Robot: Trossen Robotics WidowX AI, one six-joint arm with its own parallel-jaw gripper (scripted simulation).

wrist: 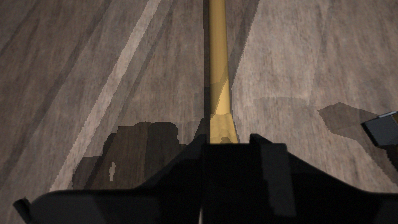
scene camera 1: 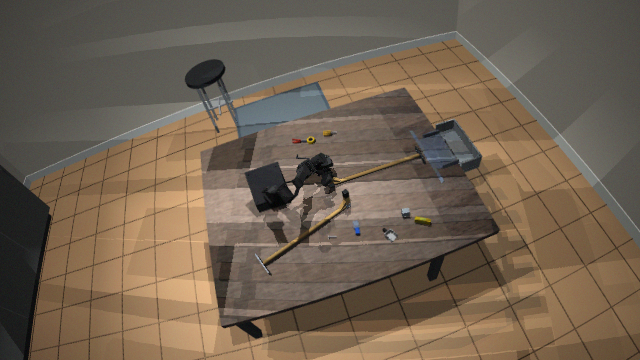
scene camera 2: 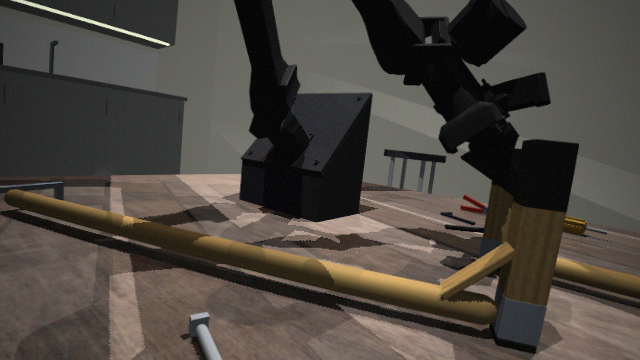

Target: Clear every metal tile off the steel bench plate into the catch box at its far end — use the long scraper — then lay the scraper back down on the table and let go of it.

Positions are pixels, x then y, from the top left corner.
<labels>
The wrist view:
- my gripper: 227, 140
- long scraper: 234, 175
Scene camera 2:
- my gripper: 522, 196
</labels>
